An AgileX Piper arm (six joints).
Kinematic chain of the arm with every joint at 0, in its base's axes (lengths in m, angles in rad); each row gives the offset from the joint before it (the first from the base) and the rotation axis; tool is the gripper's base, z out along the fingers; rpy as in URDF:
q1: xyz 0 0 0.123 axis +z
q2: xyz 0 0 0 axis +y
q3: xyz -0.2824 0 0.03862 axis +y
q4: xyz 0.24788 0 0.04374 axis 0.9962 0 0.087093
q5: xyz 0 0 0 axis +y
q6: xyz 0.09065 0 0.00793 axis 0.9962 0 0.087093
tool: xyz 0 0 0 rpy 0 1.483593 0
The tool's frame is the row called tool.
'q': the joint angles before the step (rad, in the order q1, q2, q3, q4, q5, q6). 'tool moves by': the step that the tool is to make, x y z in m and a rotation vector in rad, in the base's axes. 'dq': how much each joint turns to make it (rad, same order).
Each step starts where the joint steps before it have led.
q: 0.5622, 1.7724, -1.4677, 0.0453, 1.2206, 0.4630
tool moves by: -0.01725, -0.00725, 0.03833, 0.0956, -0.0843, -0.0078
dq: 0.0000, -0.1149, 0.0075, 0.0364, -0.0150, 0.0009
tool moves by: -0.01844, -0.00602, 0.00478, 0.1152, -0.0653, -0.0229
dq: 0.0000, -0.1030, 0.1193, 0.0650, -0.1338, 0.0001
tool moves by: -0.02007, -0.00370, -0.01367, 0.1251, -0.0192, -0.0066
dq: 0.0000, -0.0853, 0.1653, 0.1237, -0.1574, -0.0511
